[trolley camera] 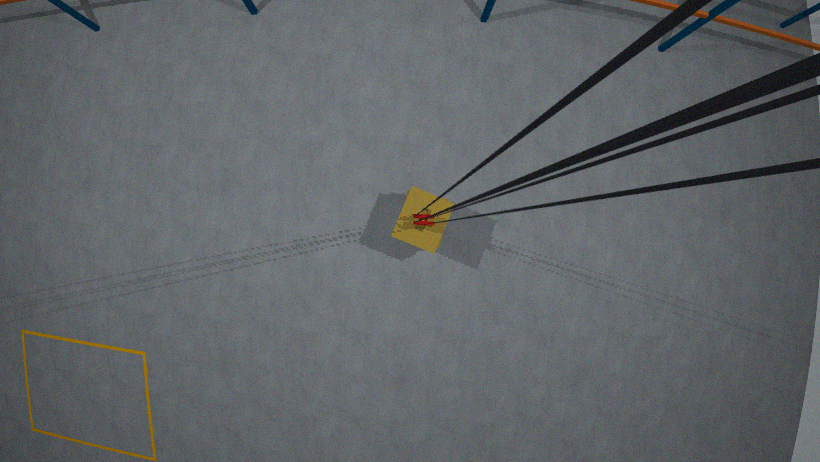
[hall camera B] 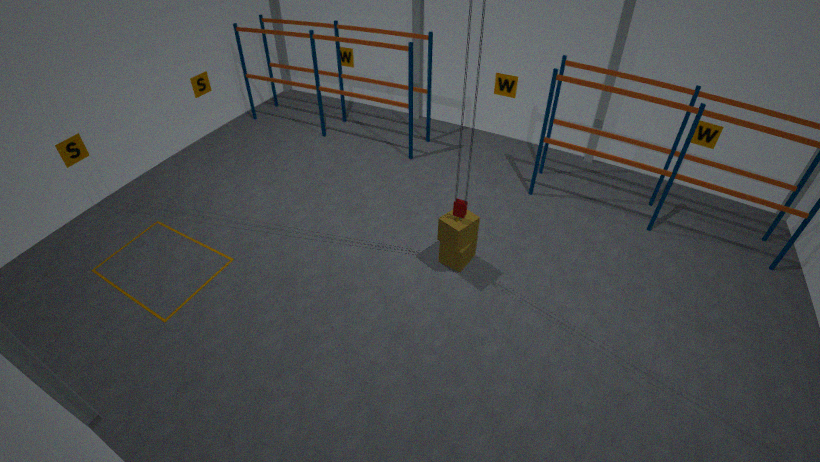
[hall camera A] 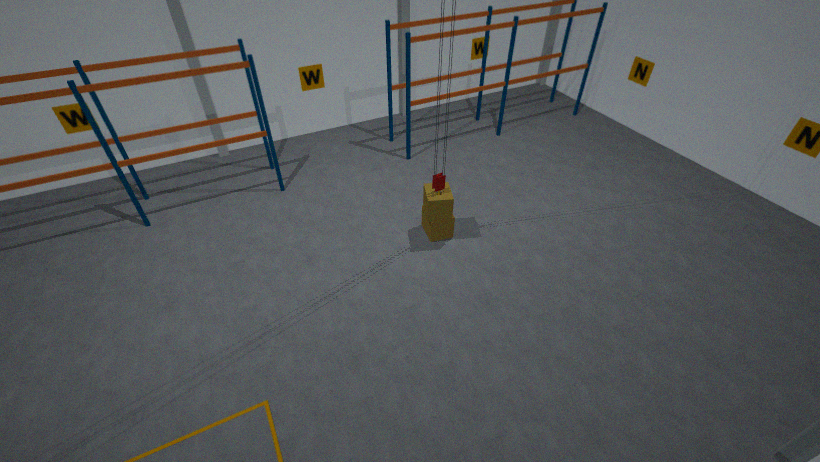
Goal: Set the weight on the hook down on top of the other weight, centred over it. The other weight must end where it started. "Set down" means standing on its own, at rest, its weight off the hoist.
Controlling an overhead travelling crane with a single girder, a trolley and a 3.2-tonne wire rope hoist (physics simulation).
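The upper weight [hall camera A: 440, 206] [hall camera B: 449, 234] [trolley camera: 414, 198] is a yellow block, upright over the lower weight [hall camera A: 441, 230] [hall camera B: 449, 258], a similar yellow block on the floor. No gap shows between them. Their edges do not line up fully: a small ledge shows at the seam in hall camera B, and the upper one looks slightly turned. In the trolley camera the upper weight hides the lower one. My hook, under the red hook block [hall camera A: 438, 182] [hall camera B: 460, 208] [trolley camera: 423, 219], is low at the middle of the upper weight's top and appears engaged with it; the hook itself is barely visible.
Blue and orange racks [hall camera A: 407, 97] [hall camera B: 410, 103] stand along the W wall, with another rack [hall camera A: 266, 123] [hall camera B: 543, 132] beside them. A yellow floor outline [hall camera A: 197, 430] [hall camera B: 129, 294] [trolley camera: 83, 342] lies away from the weights. Shadows spread on both sides of the stack.
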